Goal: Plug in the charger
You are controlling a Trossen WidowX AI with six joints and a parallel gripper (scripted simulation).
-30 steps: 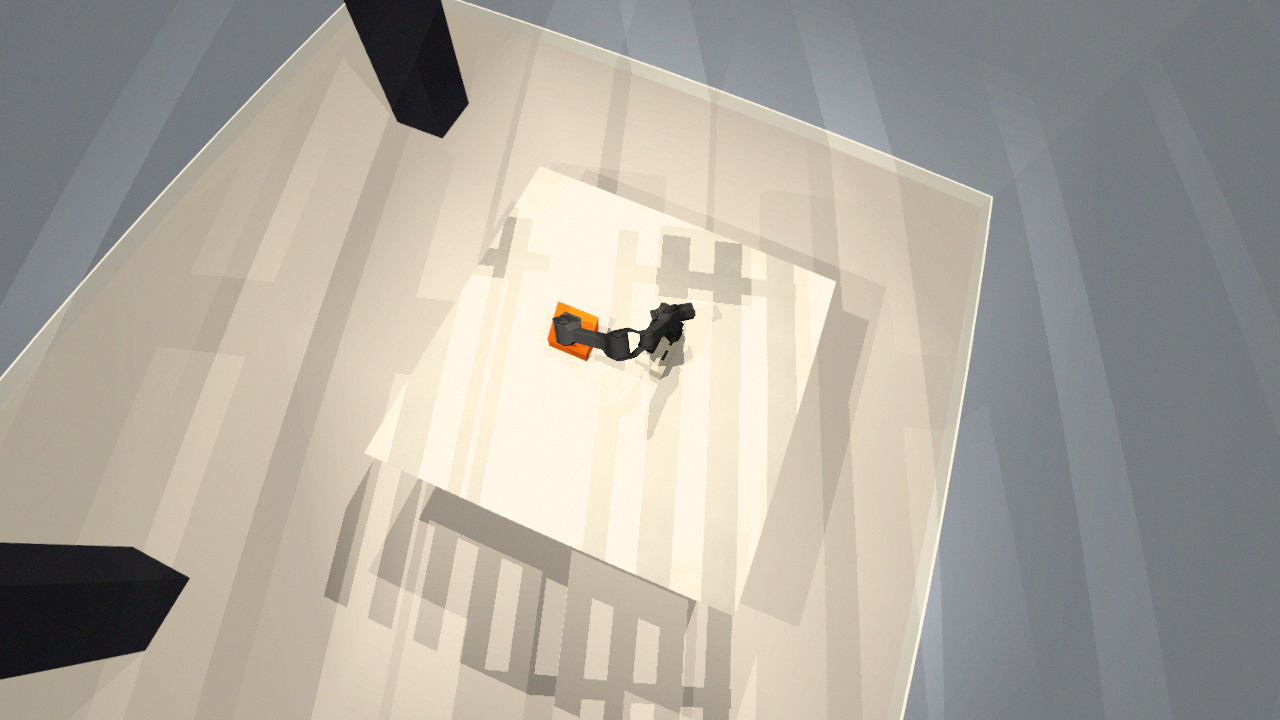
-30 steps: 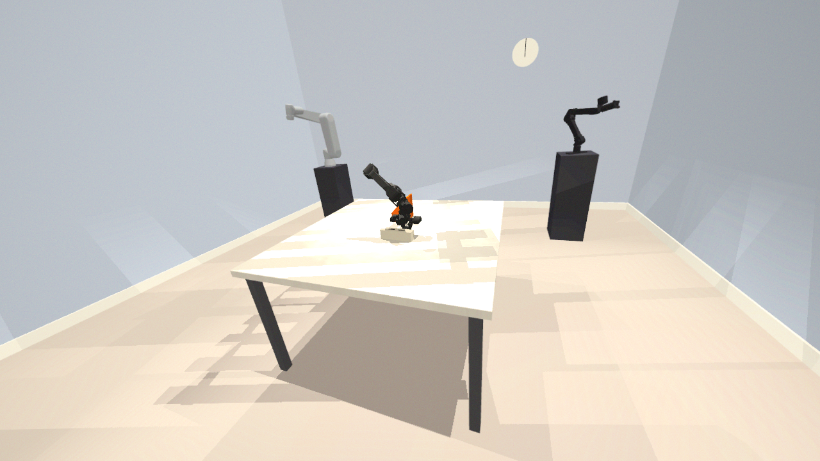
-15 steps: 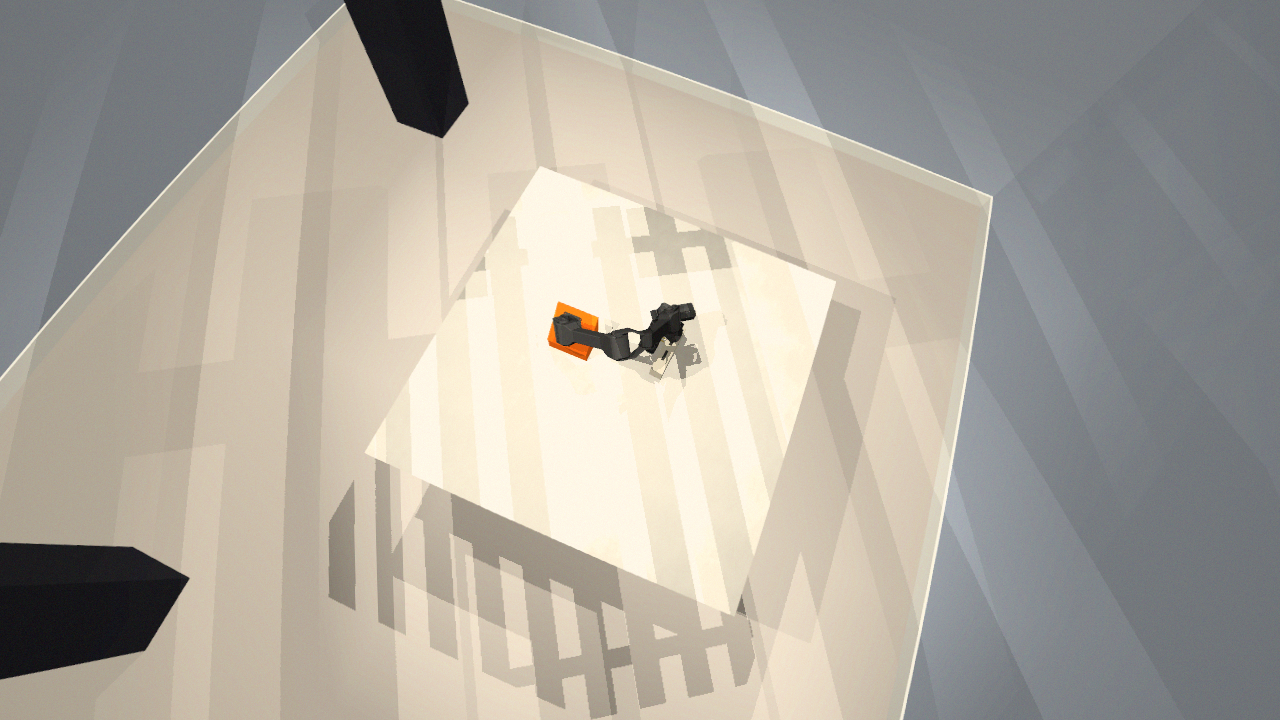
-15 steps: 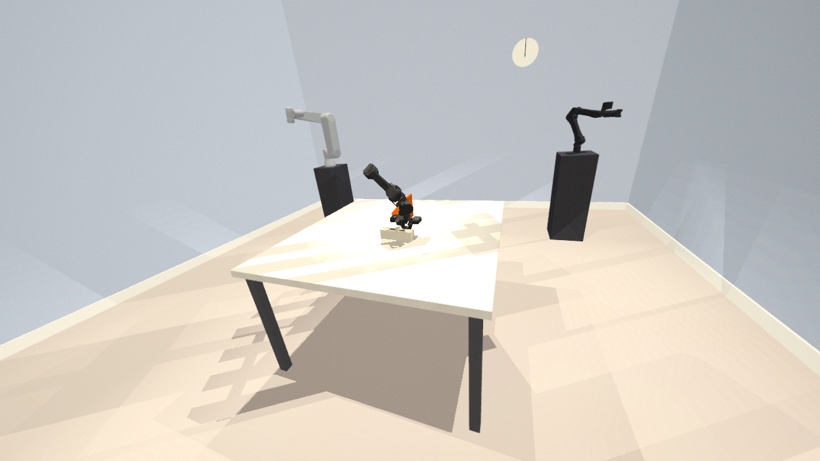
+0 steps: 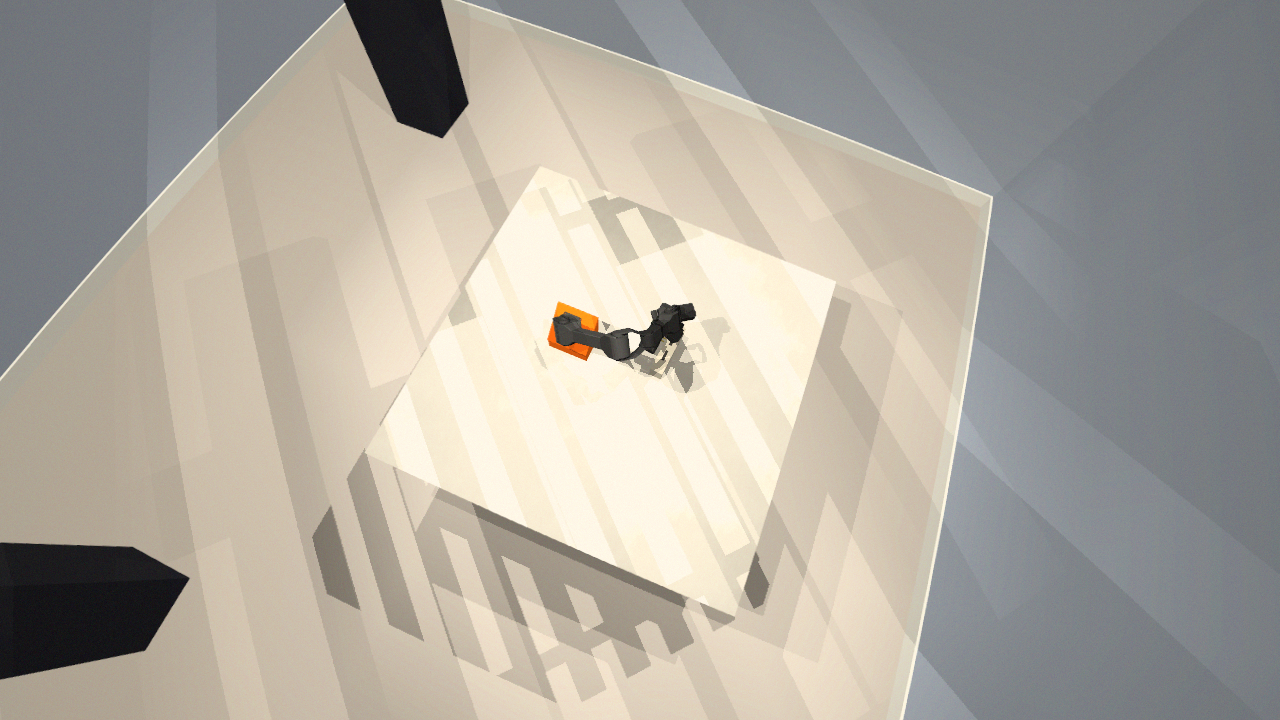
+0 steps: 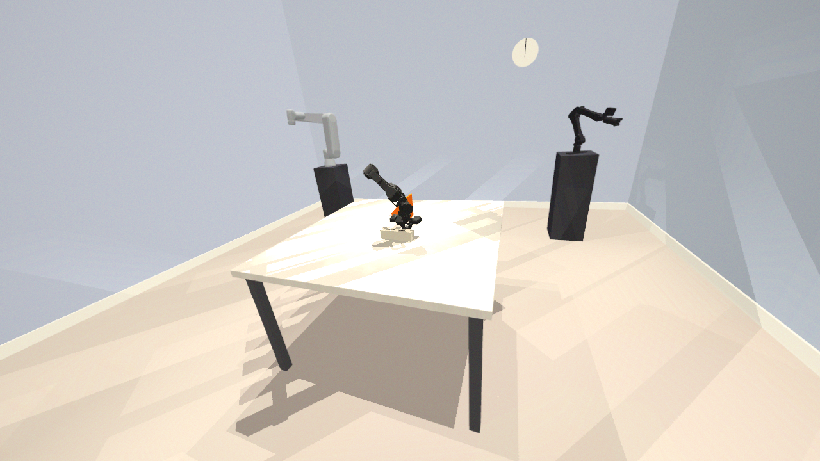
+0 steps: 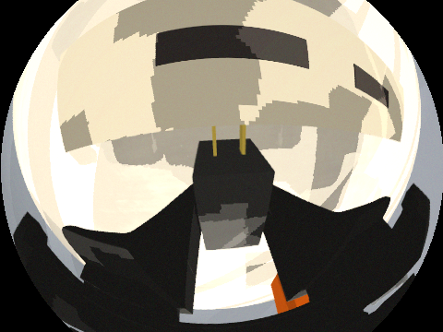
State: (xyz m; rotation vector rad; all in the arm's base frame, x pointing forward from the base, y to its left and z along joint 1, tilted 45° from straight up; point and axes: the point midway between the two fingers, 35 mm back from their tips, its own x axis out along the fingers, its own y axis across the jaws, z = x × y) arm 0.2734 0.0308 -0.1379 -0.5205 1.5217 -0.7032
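The black two-prong charger is 20 mm ahead of my gripper tip and 10 mm above it.
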